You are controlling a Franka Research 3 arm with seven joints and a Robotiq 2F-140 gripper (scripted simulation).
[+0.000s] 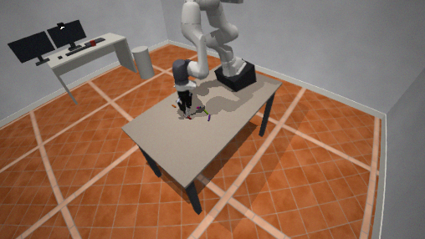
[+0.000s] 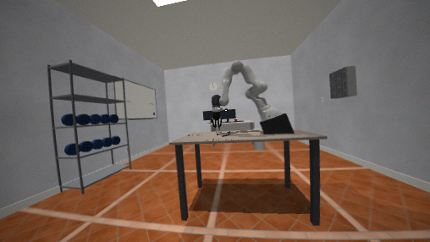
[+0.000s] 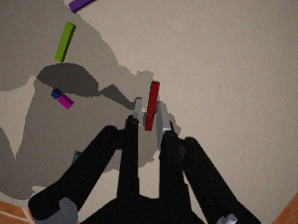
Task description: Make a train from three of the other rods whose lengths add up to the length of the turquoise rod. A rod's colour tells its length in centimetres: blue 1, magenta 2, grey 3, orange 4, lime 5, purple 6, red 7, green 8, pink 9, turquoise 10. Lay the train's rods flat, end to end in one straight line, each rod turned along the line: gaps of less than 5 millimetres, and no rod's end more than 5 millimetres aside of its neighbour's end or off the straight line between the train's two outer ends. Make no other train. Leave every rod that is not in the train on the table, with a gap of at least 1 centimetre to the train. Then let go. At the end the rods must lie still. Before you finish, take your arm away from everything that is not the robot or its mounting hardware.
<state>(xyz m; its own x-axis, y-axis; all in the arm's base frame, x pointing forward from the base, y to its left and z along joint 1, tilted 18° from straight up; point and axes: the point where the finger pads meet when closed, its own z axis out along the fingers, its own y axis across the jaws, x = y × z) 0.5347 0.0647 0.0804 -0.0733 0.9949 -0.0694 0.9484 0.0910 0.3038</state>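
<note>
Right now my hand is 40 mm above the red rod. The rest, counted from my hand: small blue rod (130 mm behind, 10 mm to the right, 40 mm below); then magenta rod (120 mm behind, 20 mm to the right, 40 mm below); then lime rod (130 mm behind, 60 mm to the left, 40 mm below).
</note>
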